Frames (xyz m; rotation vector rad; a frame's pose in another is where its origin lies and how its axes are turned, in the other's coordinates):
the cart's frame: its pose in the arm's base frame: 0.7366 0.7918 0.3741 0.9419 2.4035 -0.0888
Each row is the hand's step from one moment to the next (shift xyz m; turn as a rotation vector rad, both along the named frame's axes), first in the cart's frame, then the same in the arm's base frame.
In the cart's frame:
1: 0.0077 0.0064 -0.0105 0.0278 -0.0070 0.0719
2: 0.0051 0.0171 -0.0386 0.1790 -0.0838 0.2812
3: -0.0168 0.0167 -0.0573 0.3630 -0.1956 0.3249
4: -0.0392 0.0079 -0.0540 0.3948 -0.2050 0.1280
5: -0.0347 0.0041 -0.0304 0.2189 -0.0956 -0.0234
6: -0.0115 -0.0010 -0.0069 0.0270 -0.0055 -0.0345
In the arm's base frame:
1: -0.0054 0.0122 0.0058 0.0125 -0.0065 -0.0761
2: -0.0102 0.0257 0.0323 -0.0297 -0.0250 -0.3415
3: -0.0060 0.0168 0.0594 -0.1921 -0.0081 -0.4885
4: 0.0033 -0.0043 0.0670 -0.3099 0.0539 -0.3396
5: 0.0093 -0.0104 0.0442 -0.2045 0.0673 -0.1061
6: 0.0030 -0.0060 0.0116 -0.0360 0.0210 0.0145

